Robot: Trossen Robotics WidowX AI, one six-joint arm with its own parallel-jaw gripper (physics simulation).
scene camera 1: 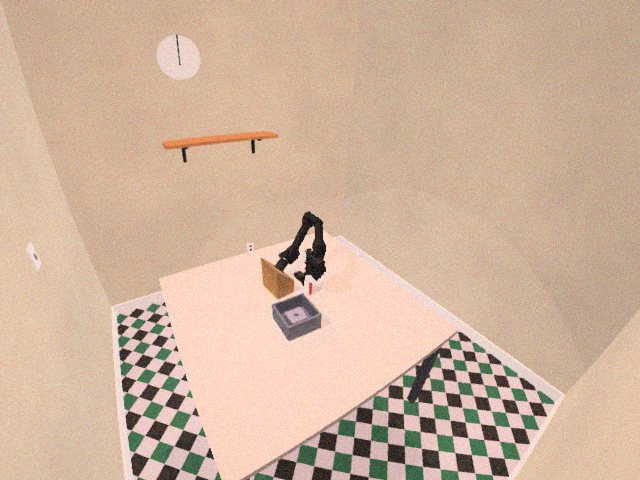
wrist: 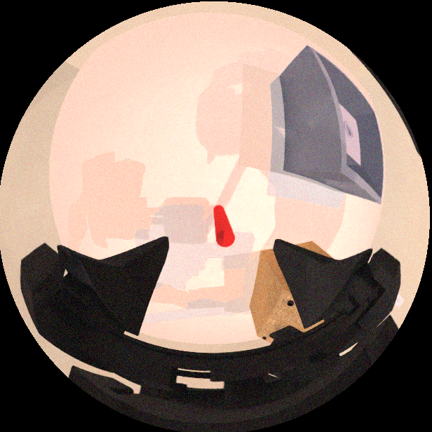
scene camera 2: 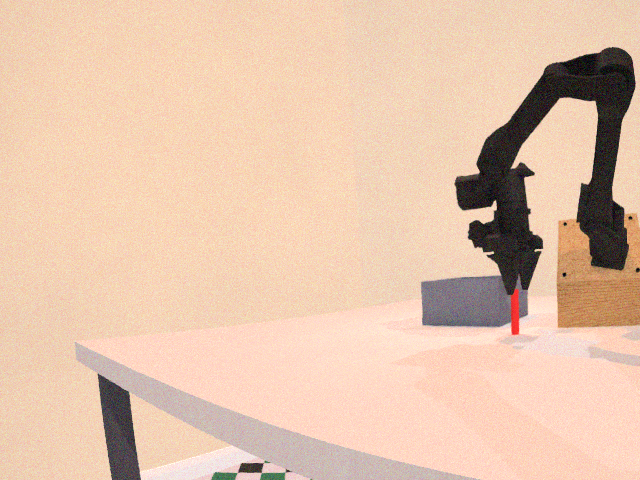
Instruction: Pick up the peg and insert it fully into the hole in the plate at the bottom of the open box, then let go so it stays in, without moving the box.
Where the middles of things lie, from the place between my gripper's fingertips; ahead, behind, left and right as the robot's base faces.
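Scene:
The grey box (scene camera 2: 482, 300) is 170 mm to the right of my hand, 30 mm below it and 180 mm ahead of it. I also see the pale plate (wrist: 350, 128), which lies 40 mm below my hand, 180 mm ahead of it and 170 mm to the right of it.

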